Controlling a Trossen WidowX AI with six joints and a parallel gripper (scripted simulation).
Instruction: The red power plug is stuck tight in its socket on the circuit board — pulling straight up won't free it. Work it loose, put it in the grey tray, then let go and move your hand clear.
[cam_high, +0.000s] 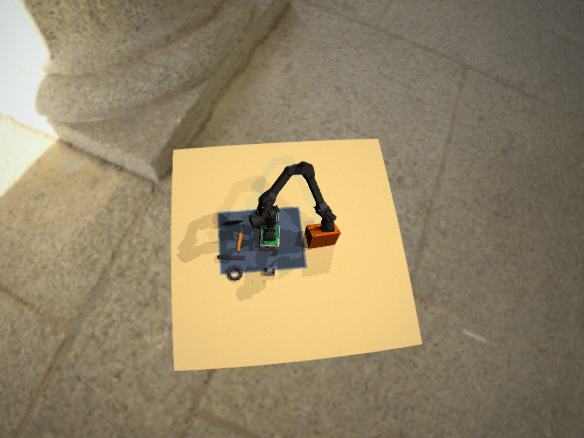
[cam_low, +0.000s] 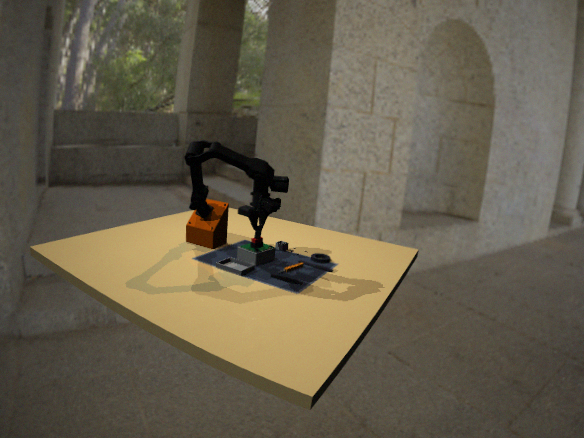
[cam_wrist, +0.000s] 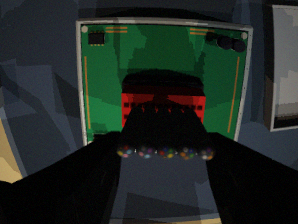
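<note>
Right now my gripper tip is 40 mm above the red power plug. Also, from my gripper tip: blue mat: 50 mm ahead, 10 mm to the left, 120 mm below; then black bar: 210 mm ahead, 110 mm to the left, 120 mm below.
</note>
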